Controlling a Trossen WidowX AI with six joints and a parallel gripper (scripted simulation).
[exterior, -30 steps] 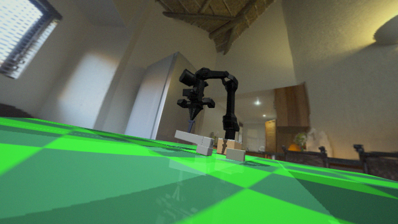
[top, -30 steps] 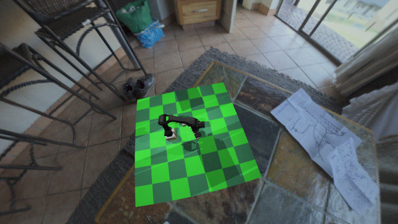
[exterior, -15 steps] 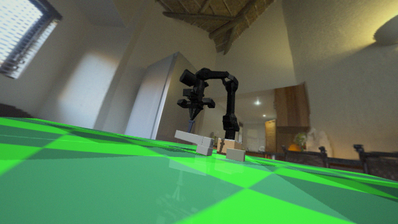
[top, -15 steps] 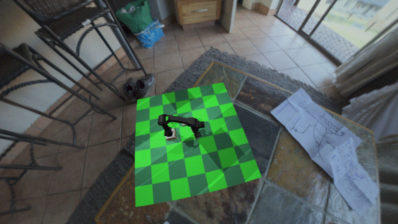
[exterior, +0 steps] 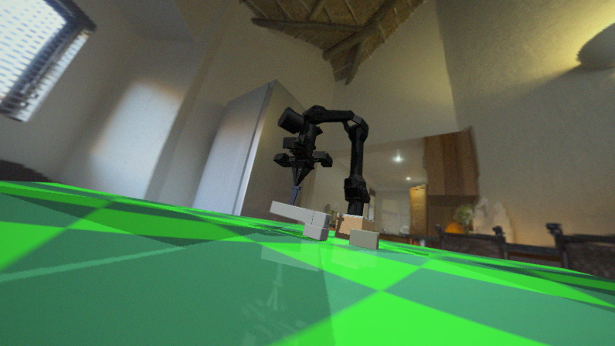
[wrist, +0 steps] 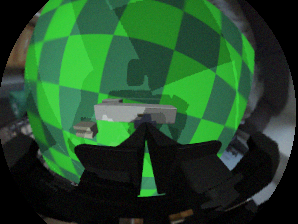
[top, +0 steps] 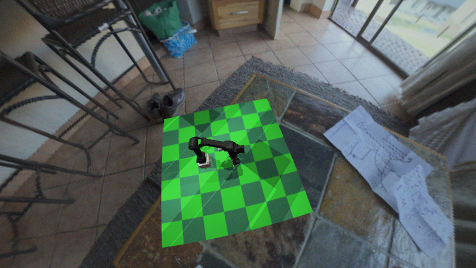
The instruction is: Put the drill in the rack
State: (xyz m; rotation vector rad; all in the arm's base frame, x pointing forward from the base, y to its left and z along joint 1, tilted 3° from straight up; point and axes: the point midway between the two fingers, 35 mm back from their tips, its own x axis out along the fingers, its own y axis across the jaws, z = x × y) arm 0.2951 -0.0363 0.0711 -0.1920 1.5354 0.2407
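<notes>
The dark key lies 30 mm below my gripper tip. Also, from my gripper tip: long grey holder 90 mm below, 20 mm to the left, 10 mm behind; then drill 80 mm below, 40 mm to the left, 20 mm behind; then small grey rack block 160 mm to the left, 130 mm behind, 120 mm below.
</notes>
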